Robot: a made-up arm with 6 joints.
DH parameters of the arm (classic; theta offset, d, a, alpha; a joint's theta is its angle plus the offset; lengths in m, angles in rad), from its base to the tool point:
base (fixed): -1.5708 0.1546 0 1.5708
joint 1: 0 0.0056 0.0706 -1.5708
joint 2: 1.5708 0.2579 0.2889 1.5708
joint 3: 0 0.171 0.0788 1.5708
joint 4: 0 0.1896 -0.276 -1.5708
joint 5: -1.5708 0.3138 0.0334 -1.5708
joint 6: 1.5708 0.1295 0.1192 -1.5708
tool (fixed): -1.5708 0.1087 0 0
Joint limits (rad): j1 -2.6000..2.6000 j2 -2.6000..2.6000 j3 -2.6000..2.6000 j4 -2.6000..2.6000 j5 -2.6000..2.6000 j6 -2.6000..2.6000
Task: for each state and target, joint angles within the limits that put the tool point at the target. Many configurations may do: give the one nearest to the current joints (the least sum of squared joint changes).
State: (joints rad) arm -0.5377 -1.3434 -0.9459 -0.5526 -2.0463 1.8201
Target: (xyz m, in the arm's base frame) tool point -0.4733 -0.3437 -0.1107
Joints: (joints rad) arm -0.4437 -1.0836 -1.0830 -0.7848 -1.7479 1.3002
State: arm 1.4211 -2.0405 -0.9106 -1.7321 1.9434 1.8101
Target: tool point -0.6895 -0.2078 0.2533
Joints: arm 1.6076 -2.0420 -1.3141 -1.4371 1.8167 1.7187
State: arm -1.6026 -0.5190 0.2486 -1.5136 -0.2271 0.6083
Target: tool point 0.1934 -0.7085 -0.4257
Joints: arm -1.1937 -0.8305 0.6152 -1.4871 -0.0115 1.0978
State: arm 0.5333 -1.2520 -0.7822 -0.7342 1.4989 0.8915
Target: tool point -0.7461 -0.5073 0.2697
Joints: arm 0.0956 -1.6716 -0.4169 -1.2000 1.7535 1.2719
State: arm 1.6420 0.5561 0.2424 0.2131 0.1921 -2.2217
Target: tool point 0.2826 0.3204 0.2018
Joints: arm 2.6000 0.7110 -0.4626 0.6876 0.8580 -2.1233
